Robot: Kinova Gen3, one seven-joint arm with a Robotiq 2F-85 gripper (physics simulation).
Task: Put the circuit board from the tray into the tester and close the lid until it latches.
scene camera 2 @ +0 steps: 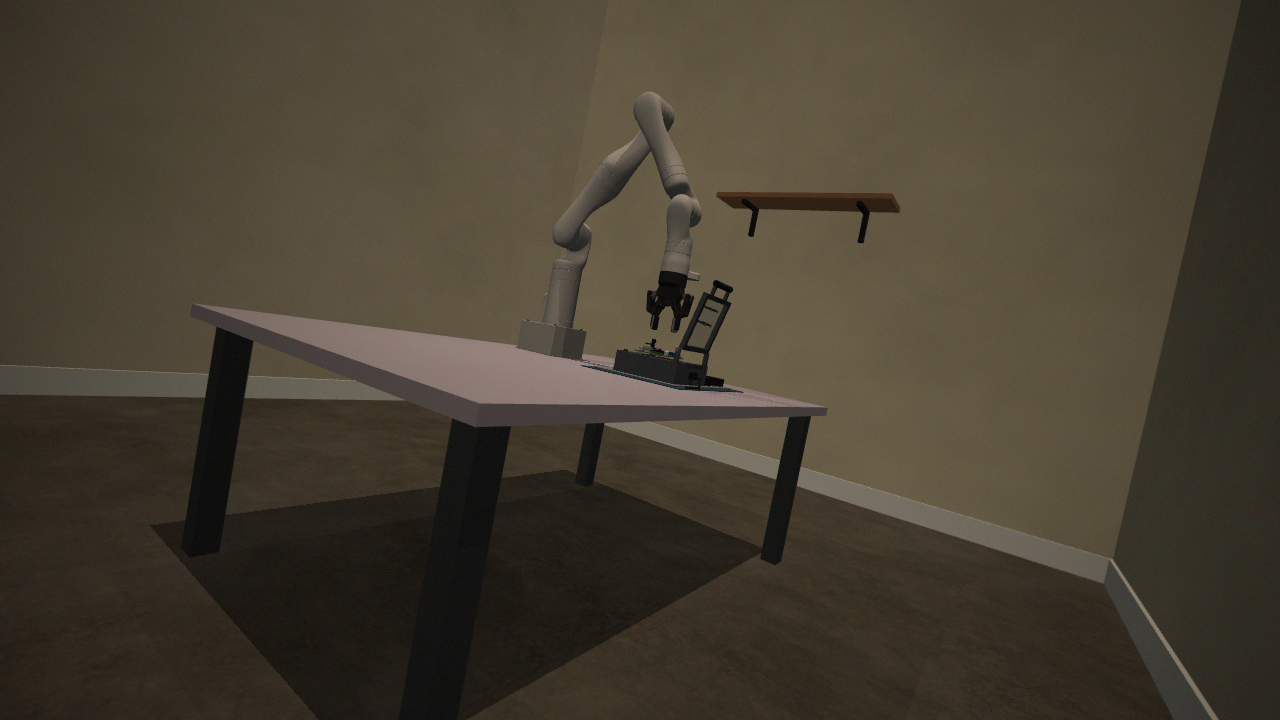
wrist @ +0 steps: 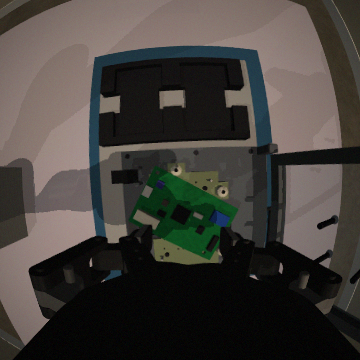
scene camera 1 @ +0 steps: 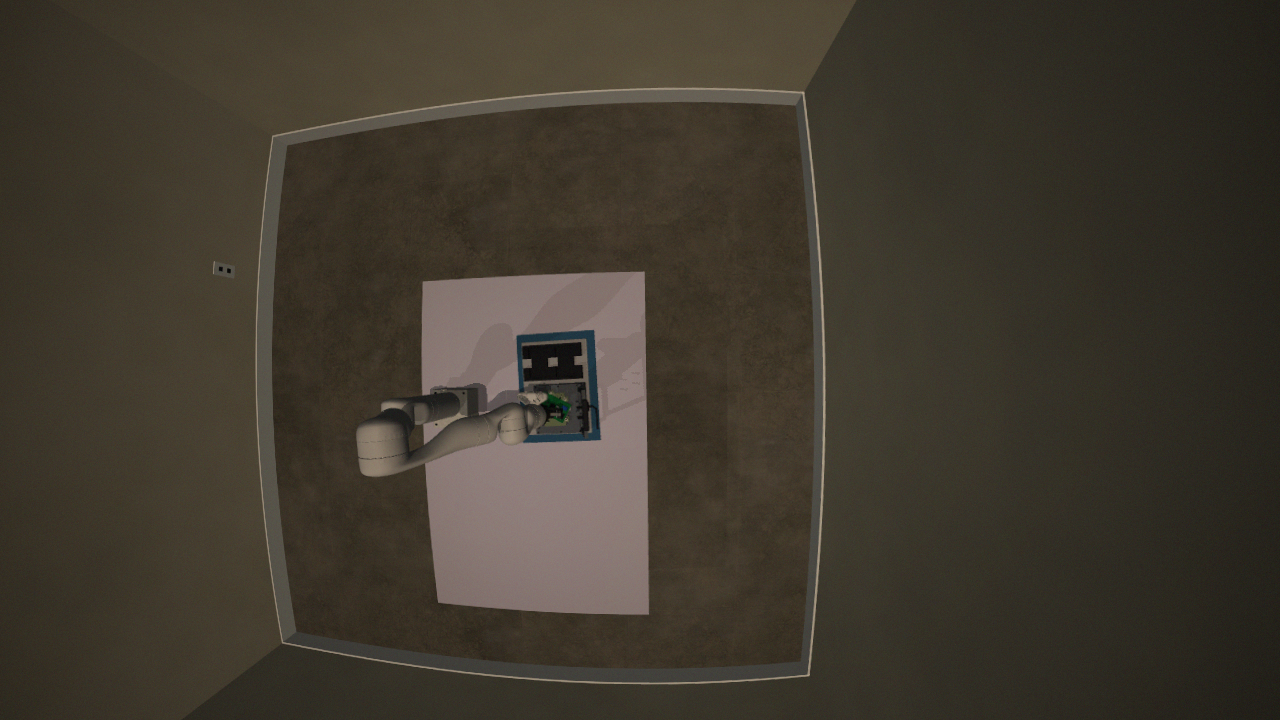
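Seen in the pictures: gripper, fingertip midpoint: (scene camera 2: 663, 331) (wrist: 185, 236) (scene camera 1: 549, 410); arm's base at its link origin: (scene camera 2: 557, 326) (scene camera 1: 449, 404).
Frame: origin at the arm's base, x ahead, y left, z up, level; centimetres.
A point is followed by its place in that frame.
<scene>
The green circuit board (scene camera 1: 556, 402) @[x 40.4, y -3.1, z -1.5 cm] (wrist: 170, 200) @[x 37.8, y -2.8, z -1.5 cm] lies on the bed of the grey tester (scene camera 2: 637, 364) @[x 38.3, y -14.4, z -5.5 cm] (wrist: 240, 165) @[x 46.7, y 0.4, z -2.9 cm], turned askew to its sides. Two pale round posts (wrist: 176, 170) @[x 38.9, y 0.5, z -0.7 cm] (wrist: 223, 191) @[x 43.8, y -2.3, z -0.7 cm] show beyond the board's upper edge in the wrist view. Whether the board is level I cannot tell. The tester's dark frame lid (scene camera 2: 692, 324) @[x 50.9, y -13.8, z 6.9 cm] (wrist: 315, 157) @[x 50.7, y 0.6, z 6.6 cm] stands raised and leans back. The black tray (scene camera 1: 567, 362) @[x 44.8, y 10.6, z -7.0 cm] (wrist: 172, 131) @[x 38.8, y 5.9, z -6.1 cm] beside the tester has bare pockets. My gripper (scene camera 2: 664, 325) @[x 39.1, y -5.1, z 4.3 cm] (wrist: 185, 236) @[x 39.1, y -5.1, z 4.3 cm] is partly open and empty, pointing down a little above the board; its fingers stand apart over the board's near part.
A blue-edged mat (scene camera 1: 554, 334) @[x 40.6, y 21.6, z -8.7 cm] (wrist: 175, 50) @[x 40.7, y 21.2, z -8.7 cm] lies under tray and tester on the pinkish table (scene camera 1: 537, 537) @[x 23.7, y -56.0, z -8.9 cm] (scene camera 2: 402, 358) @[x 32.8, y -79.4, z -8.9 cm]. A black latch block (wrist: 125, 176) @[x 33.9, y 0.5, z 1.7 cm] sits on the tester opposite the lid. The robot's base (scene camera 2: 550, 340) @[x 5.6, y -9.3, z -4.4 cm] stands nearby. A shelf (scene camera 2: 805, 201) hangs on the wall behind.
</scene>
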